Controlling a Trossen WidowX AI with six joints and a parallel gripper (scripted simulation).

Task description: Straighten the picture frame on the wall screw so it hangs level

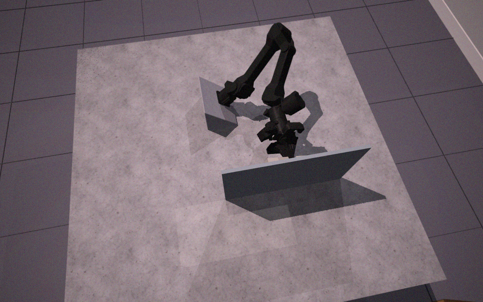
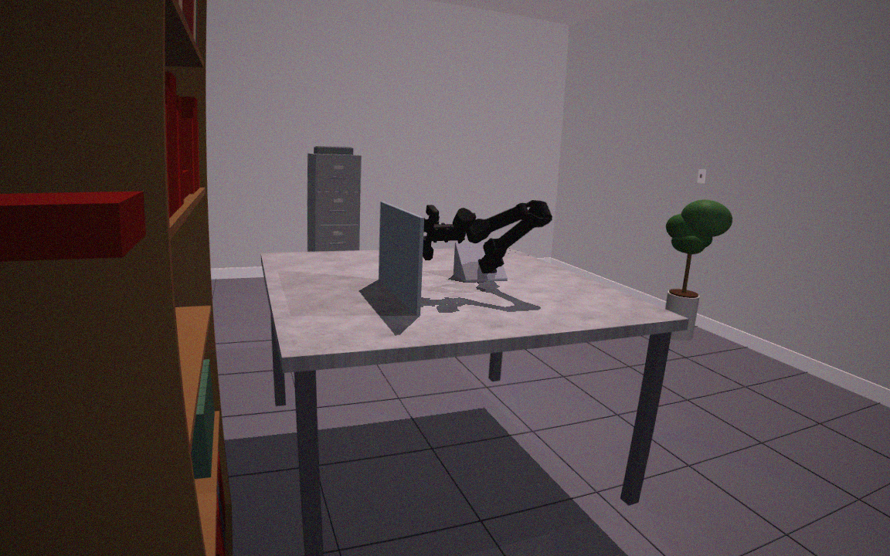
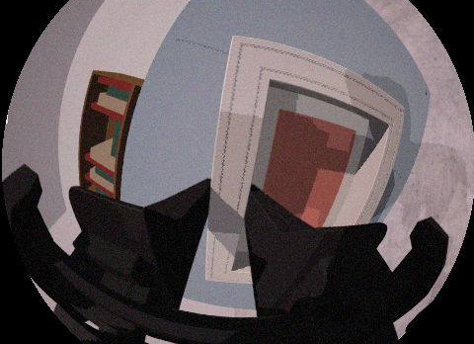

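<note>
My gripper tip is 5 cm above the picture frame and 1 cm to the left of it. Round my gripper tip: wall panel (7 cm below, 2 cm ahead).
</note>
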